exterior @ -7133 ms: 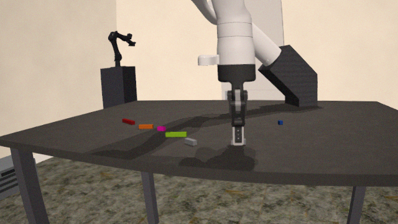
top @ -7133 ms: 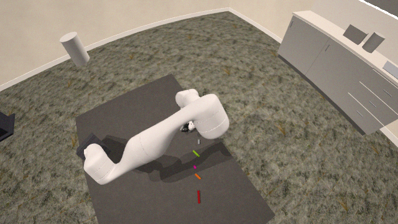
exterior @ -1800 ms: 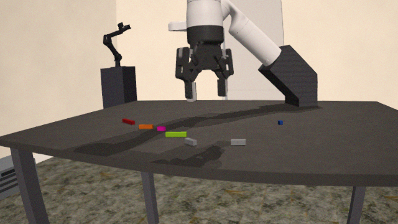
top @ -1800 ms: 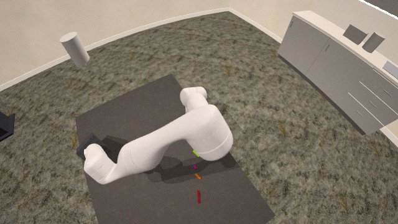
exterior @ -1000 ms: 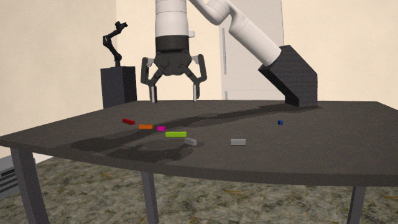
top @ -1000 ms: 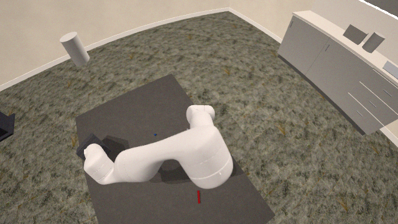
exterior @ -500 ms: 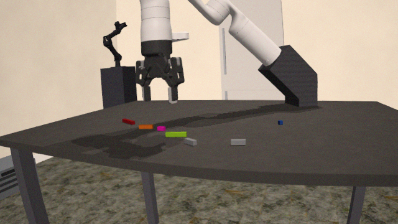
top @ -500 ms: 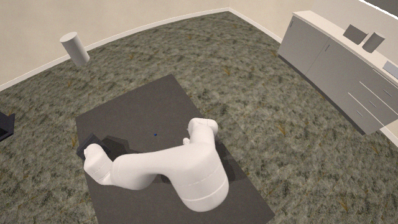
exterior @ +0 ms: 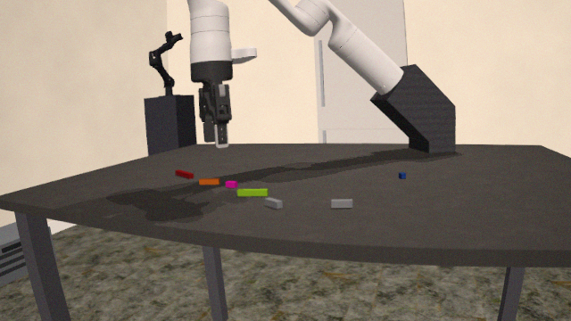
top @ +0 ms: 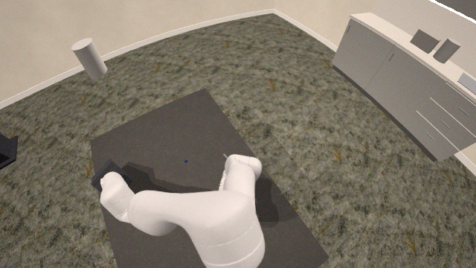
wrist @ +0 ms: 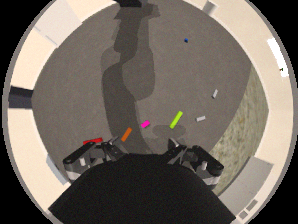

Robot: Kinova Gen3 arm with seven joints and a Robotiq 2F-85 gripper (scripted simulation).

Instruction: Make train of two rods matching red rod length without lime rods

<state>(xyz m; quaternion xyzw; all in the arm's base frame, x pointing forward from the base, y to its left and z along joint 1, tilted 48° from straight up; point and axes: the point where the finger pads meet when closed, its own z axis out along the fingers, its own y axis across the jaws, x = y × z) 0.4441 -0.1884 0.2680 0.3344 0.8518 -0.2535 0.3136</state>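
The orange rod lies 80 mm below my hand, 40 mm to the right of it and 30 mm behind it. Also, from my hand: lime rod: 80 mm to the left, 80 mm below, 40 mm ahead; magenta rod: 80 mm below, 20 mm to the left, 20 mm behind; red rod: 130 mm to the right, 100 mm behind, 80 mm below.
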